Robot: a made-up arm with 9 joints. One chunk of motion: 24 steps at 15 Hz.
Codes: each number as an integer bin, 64 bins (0 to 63) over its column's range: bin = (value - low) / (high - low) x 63, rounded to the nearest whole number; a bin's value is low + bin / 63 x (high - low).
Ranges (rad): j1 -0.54..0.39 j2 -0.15..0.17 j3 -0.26..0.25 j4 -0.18..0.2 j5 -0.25..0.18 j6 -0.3..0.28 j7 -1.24..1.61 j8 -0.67..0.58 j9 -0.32..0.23
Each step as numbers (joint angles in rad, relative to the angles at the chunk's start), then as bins.
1 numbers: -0.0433 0.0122 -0.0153 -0.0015 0.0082 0.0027 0.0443 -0.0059 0.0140
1 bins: 34 32 30 30 38 33 28 33 38
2 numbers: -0.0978 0.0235 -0.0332 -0.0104 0.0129 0.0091 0.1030 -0.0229 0.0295
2 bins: 30 34 28 28 39 34 30 33 40
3 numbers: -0.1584 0.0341 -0.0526 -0.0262 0.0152 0.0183 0.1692 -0.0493 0.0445
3 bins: 26 36 26 25 39 35 31 31 42
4 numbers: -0.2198 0.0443 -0.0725 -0.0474 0.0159 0.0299 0.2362 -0.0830 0.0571
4 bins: 22 38 23 22 39 36 33 30 43
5 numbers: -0.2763 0.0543 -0.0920 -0.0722 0.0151 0.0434 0.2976 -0.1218 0.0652
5 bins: 18 40 21 18 39 37 34 28 44
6 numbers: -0.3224 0.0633 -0.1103 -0.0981 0.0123 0.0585 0.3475 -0.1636 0.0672
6 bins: 15 42 18 14 38 39 35 26 44
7 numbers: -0.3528 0.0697 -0.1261 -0.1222 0.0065 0.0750 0.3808 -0.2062 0.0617
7 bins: 13 43 17 10 38 41 36 23 44
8 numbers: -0.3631 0.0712 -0.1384 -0.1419 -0.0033 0.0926 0.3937 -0.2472 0.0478
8 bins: 12 44 15 6 36 43 36 21 42
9 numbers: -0.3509 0.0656 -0.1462 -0.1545 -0.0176 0.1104 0.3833 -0.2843 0.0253
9 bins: 13 42 14 4 34 45 36 19 40
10 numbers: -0.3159 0.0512 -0.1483 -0.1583 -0.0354 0.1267 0.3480 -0.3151 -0.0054
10 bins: 15 40 14 4 31 46 35 18 36
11 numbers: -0.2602 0.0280 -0.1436 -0.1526 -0.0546 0.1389 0.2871 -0.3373 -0.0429
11 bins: 19 35 14 5 29 48 34 17 32
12 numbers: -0.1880 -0.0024 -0.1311 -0.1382 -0.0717 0.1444 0.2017 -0.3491 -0.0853
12 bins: 24 29 16 7 26 48 32 16 27
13 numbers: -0.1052 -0.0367 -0.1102 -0.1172 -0.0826 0.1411 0.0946 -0.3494 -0.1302
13 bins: 29 22 19 10 25 48 30 16 22
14 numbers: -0.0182 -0.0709 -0.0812 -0.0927 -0.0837 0.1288 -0.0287 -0.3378 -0.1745
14 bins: 35 16 22 14 24 47 27 17 17
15 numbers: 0.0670 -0.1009 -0.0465 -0.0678 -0.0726 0.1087 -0.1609 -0.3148 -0.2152
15 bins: 41 10 26 19 26 44 24 18 12
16 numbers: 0.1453 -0.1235 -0.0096 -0.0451 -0.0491 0.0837 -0.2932 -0.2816 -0.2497
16 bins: 46 5 31 22 29 42 21 20 8
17 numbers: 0.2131 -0.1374 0.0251 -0.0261 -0.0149 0.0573 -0.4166 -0.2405 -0.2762
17 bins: 51 2 35 26 34 39 18 22 5
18 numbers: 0.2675 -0.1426 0.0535 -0.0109 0.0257 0.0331 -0.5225 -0.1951 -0.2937
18 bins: 55 1 39 28 40 36 16 24 3
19 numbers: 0.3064 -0.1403 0.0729 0.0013 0.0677 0.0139 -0.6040 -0.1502 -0.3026
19 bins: 57 2 41 30 47 34 14 26 2
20 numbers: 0.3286 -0.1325 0.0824 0.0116 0.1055 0.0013 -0.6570 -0.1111 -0.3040
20 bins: 59 3 42 32 52 33 13 28 2
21 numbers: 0.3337 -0.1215 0.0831 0.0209 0.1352 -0.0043 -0.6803 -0.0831 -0.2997
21 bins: 59 6 42 33 56 32 12 30 2
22 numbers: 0.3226 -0.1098 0.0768 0.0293 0.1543 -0.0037 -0.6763 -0.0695 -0.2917
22 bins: 58 8 42 35 59 32 12 30 3
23 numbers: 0.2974 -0.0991 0.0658 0.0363 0.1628 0.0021 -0.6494 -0.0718 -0.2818
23 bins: 57 10 40 36 60 33 13 30 4
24 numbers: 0.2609 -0.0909 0.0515 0.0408 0.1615 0.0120 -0.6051 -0.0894 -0.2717
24 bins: 54 12 38 37 60 34 14 29 6
